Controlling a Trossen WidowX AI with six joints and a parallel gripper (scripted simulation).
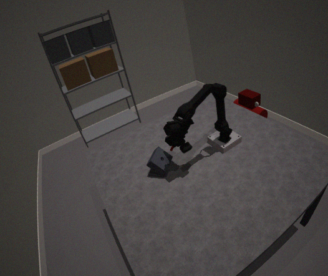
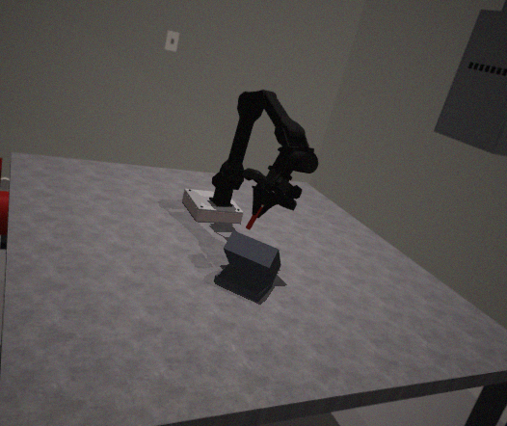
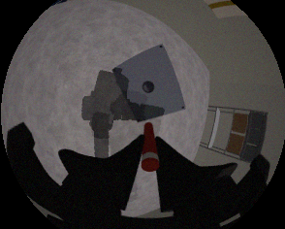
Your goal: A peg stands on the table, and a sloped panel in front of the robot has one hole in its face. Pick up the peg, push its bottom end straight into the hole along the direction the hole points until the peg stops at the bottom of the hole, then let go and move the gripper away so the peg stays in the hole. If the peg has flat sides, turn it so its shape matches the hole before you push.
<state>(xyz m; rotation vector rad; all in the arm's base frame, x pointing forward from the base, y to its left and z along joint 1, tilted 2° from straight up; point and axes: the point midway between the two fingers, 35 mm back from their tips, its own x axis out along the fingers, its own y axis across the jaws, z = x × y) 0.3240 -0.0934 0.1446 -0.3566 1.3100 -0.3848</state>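
My gripper tip is now 90 mm short of the panel block, 40 mm to the left of it and 80 mm above it. Round my gripper tip: red peg (10 mm to the left, 10 mm above).
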